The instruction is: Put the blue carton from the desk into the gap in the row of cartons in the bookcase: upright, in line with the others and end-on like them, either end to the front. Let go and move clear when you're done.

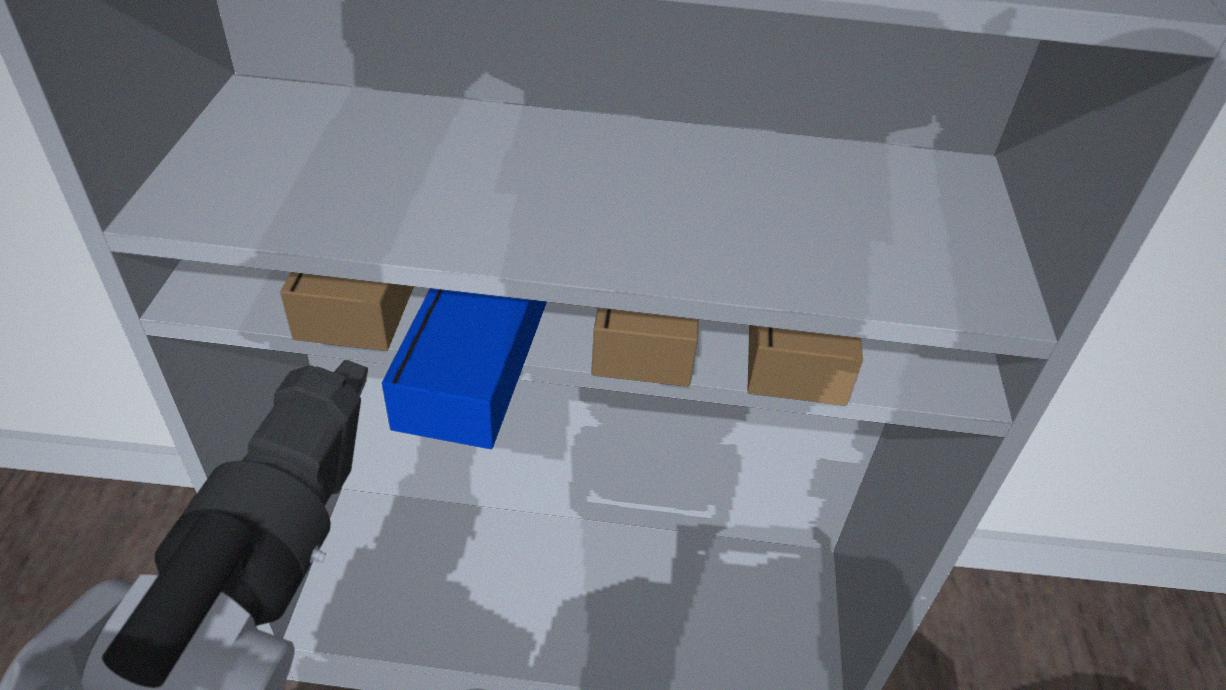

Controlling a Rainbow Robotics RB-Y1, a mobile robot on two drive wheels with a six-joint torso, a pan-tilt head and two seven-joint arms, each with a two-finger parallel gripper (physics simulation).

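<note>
The blue carton [450,351] lies in the gap of the row, end toward the front. Its front part sticks out past the shelf edge, well ahead of the brown cartons, and its rear part is hidden under the shelf above. It stands slightly askew, nearer the left brown carton [338,317] than the middle brown carton [645,349]. Another brown carton [804,368] stands at the right. My left gripper [353,370] is shut and empty, to the left of the blue carton's front end and apart from it. My right gripper does not show.
The row's shelf [935,417] has a thin front edge. The upper shelf [600,301] hangs close above the cartons. The bookcase side panels [51,171] [1115,257] stand at both sides. The bottom board [634,617] lies far below, with wood floor outside.
</note>
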